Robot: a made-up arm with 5 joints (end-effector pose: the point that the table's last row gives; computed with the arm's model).
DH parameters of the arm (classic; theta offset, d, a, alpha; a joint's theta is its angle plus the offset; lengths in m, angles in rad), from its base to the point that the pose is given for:
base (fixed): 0 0.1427 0 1.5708
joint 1: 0 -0.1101 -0.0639 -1.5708
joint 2: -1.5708 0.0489 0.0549 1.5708
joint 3: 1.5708 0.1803 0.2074 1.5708
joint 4: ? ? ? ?
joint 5: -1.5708 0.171 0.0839 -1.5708
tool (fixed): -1.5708 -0.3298 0 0
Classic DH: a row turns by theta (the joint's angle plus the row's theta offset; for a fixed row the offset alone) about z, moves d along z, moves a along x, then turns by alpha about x.
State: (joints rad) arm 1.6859 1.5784 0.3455 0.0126 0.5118
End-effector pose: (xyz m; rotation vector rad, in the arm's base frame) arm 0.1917 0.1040 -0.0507 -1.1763 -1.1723 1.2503
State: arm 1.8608 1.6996 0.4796 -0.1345 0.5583
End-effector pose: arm 0.2513 0.0391 0.0298 -1.4592 -1.2469 1.0324
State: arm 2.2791 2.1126 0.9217 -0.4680 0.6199
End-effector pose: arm 0.1936 -0.0361 0.3411 -2.1597 -1.5989 0.3322
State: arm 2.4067 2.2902 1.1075 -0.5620 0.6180
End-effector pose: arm 0.1006 -0.0037 0.4293 -2.4084 -1.7590 0.0919
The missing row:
joint 4: 0 -0.0319 -0.0979 1.5708
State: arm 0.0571 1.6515 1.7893 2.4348 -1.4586
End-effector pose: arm -0.5407 -0.0967 0.3357 -1.2723 2.5195 -0.2982
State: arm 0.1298 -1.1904 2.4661 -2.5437 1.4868
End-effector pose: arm -0.3830 0.3376 -0.2045 0.7166 0.5761 2.3779
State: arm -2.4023 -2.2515 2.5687 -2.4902 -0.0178
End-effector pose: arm -0.5340 0.4990 0.1763 0.8981 1.3268 0.6315
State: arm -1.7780 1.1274 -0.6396 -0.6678 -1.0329
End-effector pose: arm -0.1904 -0.1742 0.2459 0.9656 1.4601 1.6985
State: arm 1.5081 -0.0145 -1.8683 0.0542 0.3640
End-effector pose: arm -0.3159 0.1403 0.1098 1.7752 -0.8476 1.5883
